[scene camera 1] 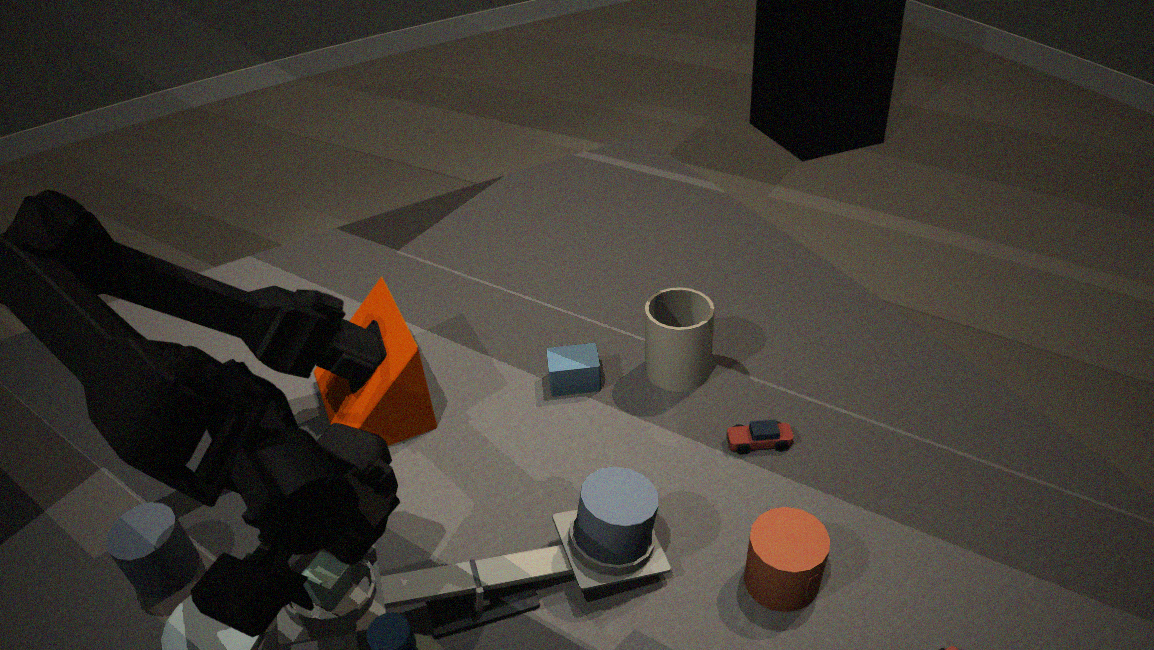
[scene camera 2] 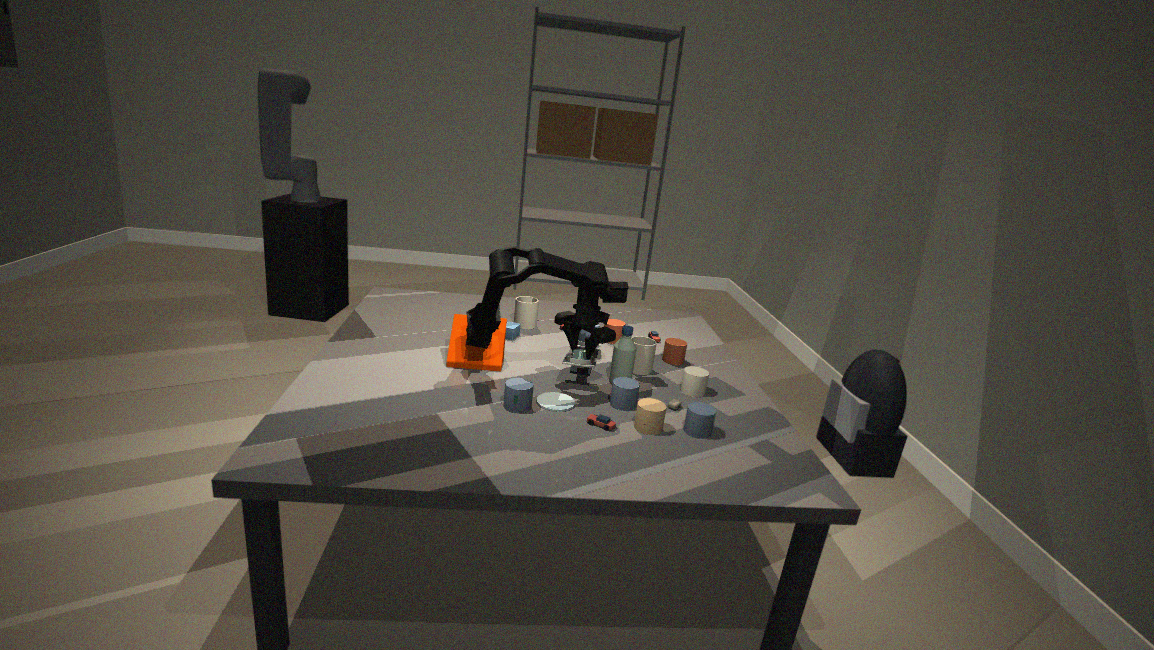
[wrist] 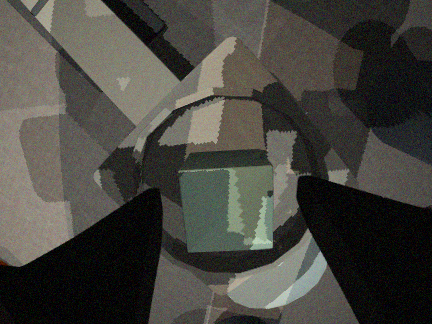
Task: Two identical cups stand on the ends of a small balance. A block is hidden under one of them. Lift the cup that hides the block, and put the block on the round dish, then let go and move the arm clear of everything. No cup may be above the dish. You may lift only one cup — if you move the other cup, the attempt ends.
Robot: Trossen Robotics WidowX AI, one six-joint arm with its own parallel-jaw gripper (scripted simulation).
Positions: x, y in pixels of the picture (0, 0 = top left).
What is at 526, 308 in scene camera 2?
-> A beige cup.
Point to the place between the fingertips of my gripper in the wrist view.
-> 230, 193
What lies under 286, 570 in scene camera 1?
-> My gripper.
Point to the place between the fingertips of my gripper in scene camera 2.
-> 581, 355
